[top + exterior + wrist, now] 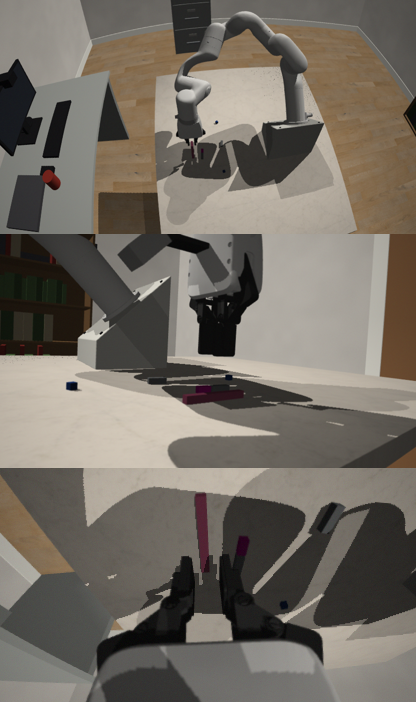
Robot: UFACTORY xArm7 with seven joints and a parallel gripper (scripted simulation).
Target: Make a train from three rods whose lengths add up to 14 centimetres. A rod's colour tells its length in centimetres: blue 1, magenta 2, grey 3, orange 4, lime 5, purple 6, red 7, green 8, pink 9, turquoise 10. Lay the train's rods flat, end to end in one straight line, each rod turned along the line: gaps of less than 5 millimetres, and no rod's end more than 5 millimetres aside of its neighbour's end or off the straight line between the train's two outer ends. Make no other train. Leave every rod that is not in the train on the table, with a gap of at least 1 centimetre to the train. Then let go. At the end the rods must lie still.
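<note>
Now: hand 7 cm above the pink rod. Also, from my hand: magenta rod 7 cm below, 4 cm behind, 2 cm to the left; grey rod 14 cm behind, 7 cm below, 1 cm to the right.
</note>
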